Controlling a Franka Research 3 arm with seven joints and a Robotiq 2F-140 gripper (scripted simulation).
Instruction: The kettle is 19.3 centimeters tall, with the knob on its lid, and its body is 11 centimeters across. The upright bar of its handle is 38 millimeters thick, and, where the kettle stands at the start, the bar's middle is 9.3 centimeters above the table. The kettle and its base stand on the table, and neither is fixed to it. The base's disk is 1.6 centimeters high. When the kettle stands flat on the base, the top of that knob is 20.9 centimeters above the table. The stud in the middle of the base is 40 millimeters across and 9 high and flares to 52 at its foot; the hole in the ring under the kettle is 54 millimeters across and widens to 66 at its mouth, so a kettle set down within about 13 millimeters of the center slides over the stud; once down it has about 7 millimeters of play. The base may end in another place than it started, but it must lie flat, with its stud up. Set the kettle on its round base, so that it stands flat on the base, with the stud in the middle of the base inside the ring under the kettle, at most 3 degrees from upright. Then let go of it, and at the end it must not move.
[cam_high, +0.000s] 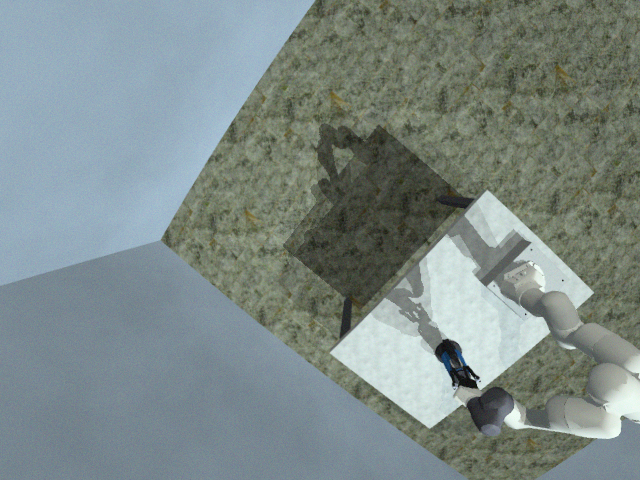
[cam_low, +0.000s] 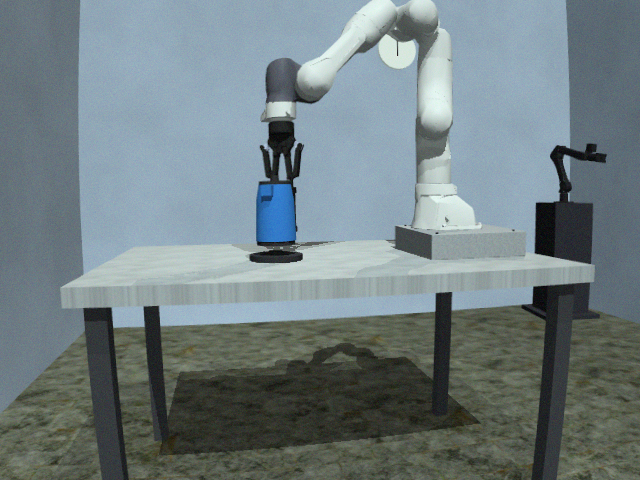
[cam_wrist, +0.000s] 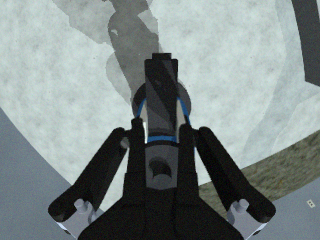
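My hand is 1 cm short of the blue kettle, 3 cm to the right of it and 5 cm above it. Also, from my hand: black round base (2 cm ahead, 6 cm to the left, 18 cm below).
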